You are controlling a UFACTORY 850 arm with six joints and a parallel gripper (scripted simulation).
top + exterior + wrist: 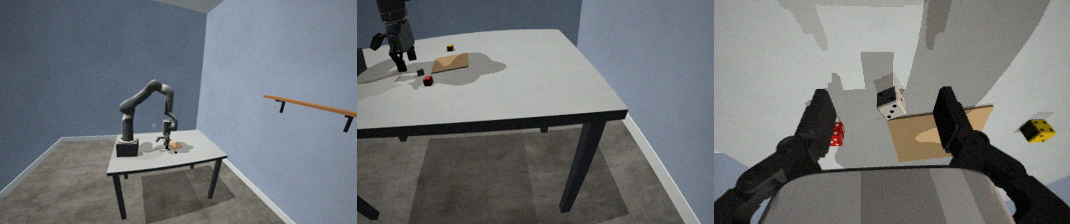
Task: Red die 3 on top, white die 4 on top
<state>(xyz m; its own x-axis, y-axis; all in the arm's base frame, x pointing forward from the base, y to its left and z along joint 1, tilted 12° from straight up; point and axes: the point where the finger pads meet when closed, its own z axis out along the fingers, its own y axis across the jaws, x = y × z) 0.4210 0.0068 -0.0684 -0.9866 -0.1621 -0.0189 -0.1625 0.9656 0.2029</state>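
The white die is 4 cm ahead of my hand, 1 cm to the left of it and 4 cm below it. Round my hand: tan mat (12 cm ahead, 10 cm to the left, 5 cm below); red die (11 cm ahead, 6 cm to the right, 4 cm below); yellow die (7 cm ahead, 24 cm to the left, 4 cm below).
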